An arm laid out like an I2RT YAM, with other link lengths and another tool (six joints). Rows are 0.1 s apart.
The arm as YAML. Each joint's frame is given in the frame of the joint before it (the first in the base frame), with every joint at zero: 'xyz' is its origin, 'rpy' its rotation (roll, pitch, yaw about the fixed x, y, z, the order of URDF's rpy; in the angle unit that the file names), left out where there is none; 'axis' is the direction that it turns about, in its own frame. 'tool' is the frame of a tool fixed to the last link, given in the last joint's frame.
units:
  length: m
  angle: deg
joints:
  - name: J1
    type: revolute
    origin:
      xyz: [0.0, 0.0, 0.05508]
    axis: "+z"
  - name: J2
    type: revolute
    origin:
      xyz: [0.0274, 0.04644, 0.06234]
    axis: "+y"
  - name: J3
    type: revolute
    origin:
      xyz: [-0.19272, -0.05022, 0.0]
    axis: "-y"
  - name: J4
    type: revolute
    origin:
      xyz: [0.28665, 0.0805, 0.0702]
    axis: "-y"
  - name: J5
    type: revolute
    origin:
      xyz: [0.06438, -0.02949, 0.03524]
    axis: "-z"
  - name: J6
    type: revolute
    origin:
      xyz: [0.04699, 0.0, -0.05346]
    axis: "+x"
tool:
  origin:
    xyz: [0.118, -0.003, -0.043]
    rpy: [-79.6, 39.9, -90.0]
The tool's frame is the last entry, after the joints.
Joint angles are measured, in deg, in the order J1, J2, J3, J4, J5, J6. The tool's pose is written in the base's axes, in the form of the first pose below.
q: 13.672 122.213 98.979 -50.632 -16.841 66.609
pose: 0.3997, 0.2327, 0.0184, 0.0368, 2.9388, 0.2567
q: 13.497 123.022 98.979 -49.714 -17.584 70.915
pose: 0.4039, 0.2357, 0.0152, 0.1454, 2.9545, 0.2875
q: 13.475 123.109 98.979 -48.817 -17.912 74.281
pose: 0.4086, 0.2384, 0.0164, 0.2268, 2.9517, 0.3102
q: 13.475 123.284 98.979 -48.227 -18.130 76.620
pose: 0.4116, 0.2402, 0.0164, 0.2833, 2.9513, 0.3251
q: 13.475 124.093 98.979 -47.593 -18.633 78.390
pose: 0.4129, 0.2422, 0.0120, 0.3264, 2.9600, 0.3414
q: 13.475 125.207 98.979 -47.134 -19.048 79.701
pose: 0.4128, 0.2435, 0.0049, 0.3606, 2.9752, 0.3506
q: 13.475 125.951 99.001 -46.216 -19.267 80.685
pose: 0.4151, 0.2447, 0.0005, 0.3839, 2.9744, 0.3601
